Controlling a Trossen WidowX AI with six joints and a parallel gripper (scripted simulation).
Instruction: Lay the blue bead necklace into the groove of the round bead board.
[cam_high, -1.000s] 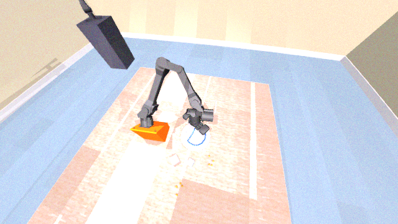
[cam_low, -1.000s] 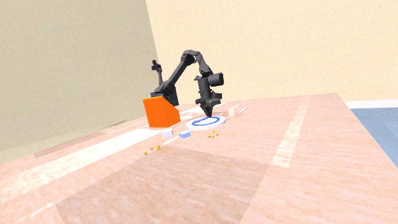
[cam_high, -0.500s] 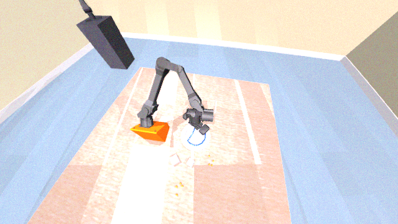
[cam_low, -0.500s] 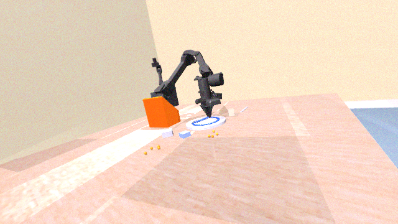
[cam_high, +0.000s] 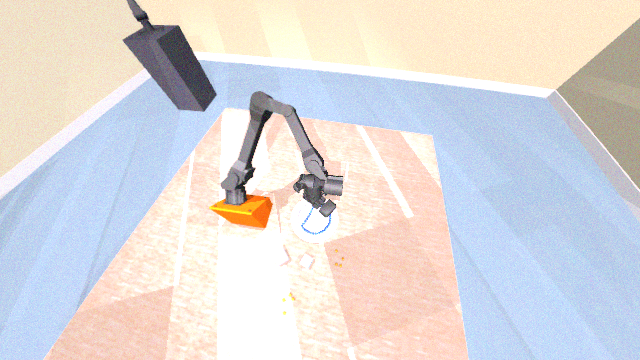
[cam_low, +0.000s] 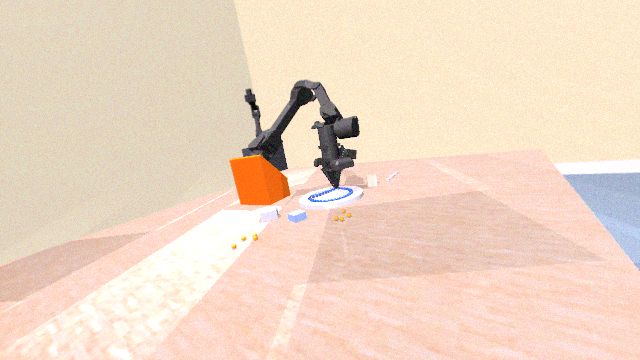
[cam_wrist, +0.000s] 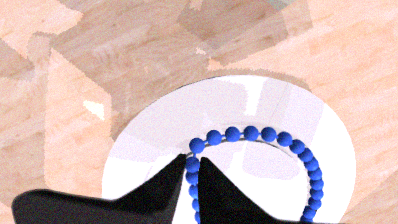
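Now: the round white bead board 10 mm ahead of my gripper tip, 60 mm to the right of it and 10 mm below it. Also, from my gripper tip: white stick: 130 mm ahead, 200 mm to the left, 20 mm below; then light blue cube: 230 mm to the right, 10 mm below; then beige cube: 90 mm ahead, 80 mm to the left.
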